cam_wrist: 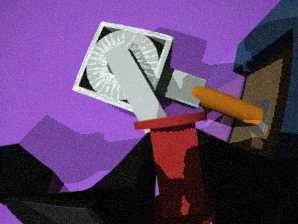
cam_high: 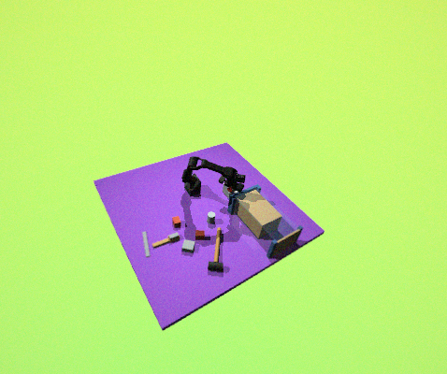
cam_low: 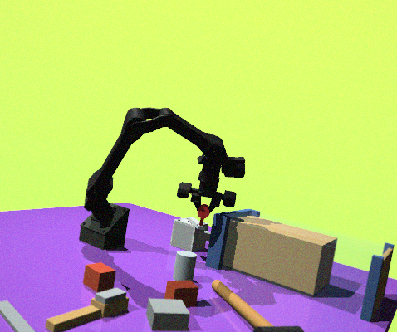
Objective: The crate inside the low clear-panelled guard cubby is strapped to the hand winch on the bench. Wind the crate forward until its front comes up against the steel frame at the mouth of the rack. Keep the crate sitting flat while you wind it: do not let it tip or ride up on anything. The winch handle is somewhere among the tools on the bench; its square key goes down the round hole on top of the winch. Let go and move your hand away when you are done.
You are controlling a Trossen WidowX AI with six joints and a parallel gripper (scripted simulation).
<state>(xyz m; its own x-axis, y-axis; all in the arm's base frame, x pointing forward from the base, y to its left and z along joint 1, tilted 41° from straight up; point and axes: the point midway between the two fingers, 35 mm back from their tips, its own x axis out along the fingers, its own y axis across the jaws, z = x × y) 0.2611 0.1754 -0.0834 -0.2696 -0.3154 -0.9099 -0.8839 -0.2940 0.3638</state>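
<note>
The winch handle is 30 mm below my gripper tip, 20 mm behind it and 10 mm to the left of it. Round my gripper tip: red knob 10 mm to the right, 10 mm ahead; grey winch 100 mm below, 90 mm behind, 40 mm to the left; grey block 490 mm to the right, 230 mm ahead, 110 mm below.
</note>
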